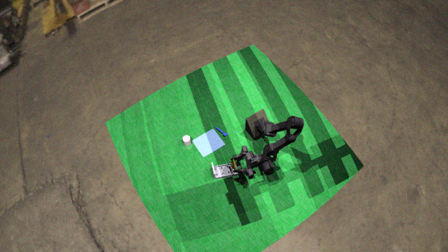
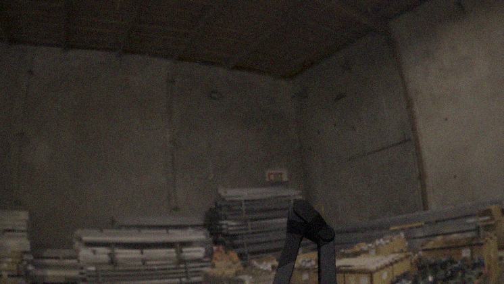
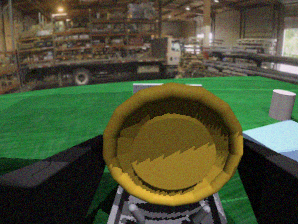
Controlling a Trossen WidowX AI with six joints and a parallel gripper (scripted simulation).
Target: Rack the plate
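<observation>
The grey dish rack lies 4 cm below my gripper tip, 4 cm ahead of it and 1 cm to the right of it. From my gripper tip the other things lie so: yellow plate (1 cm behind); then blue spoon (24 cm to the right, 9 cm behind, 6 cm below); then light blue mat (22 cm to the right, 7 cm below, 2 cm ahead).
</observation>
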